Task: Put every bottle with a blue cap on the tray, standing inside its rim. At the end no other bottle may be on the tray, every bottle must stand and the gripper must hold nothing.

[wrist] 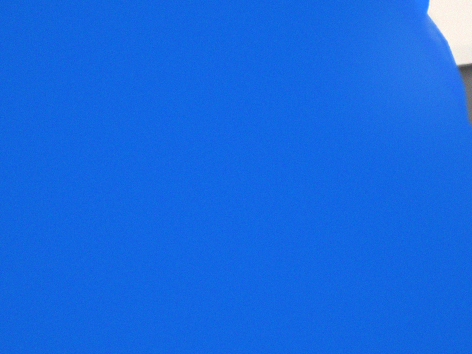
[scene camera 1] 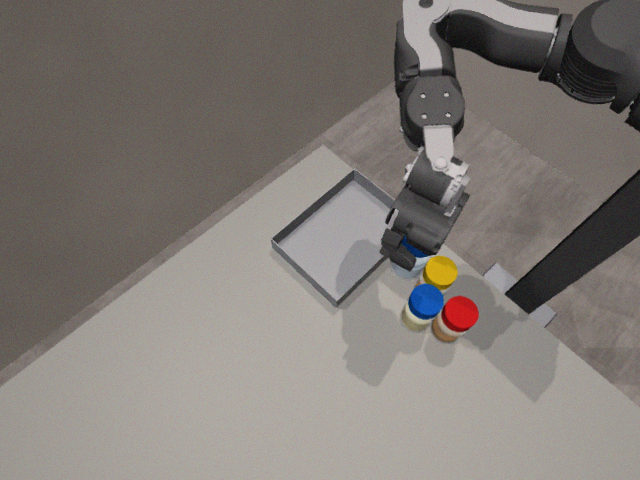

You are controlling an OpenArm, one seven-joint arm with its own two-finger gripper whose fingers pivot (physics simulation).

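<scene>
My gripper [scene camera 1: 407, 258] is shut on a blue-capped bottle [scene camera 1: 404, 269] [wrist: 225, 175] with a pale, clear body. This bottle is upright or nearly so, apparently a little off the table, beside the tray's right corner; its cap fills most of the wrist view. The far finger is hidden. A second blue-capped bottle [scene camera 1: 425, 302] with a pale yellow body stands on the table, nearer the front. No bottle shows on the visible part of the grey tray [scene camera 1: 305, 275], whose right corner is partly hidden by the gripper.
A yellow-capped bottle [scene camera 1: 440, 272] stands close behind the second blue-capped bottle, near the held one. A red-capped bottle [scene camera 1: 459, 314] stands to its right. The table [scene camera 1: 206, 361] has its edge behind the bottles. A dark post [scene camera 1: 573, 248] rises beyond that edge.
</scene>
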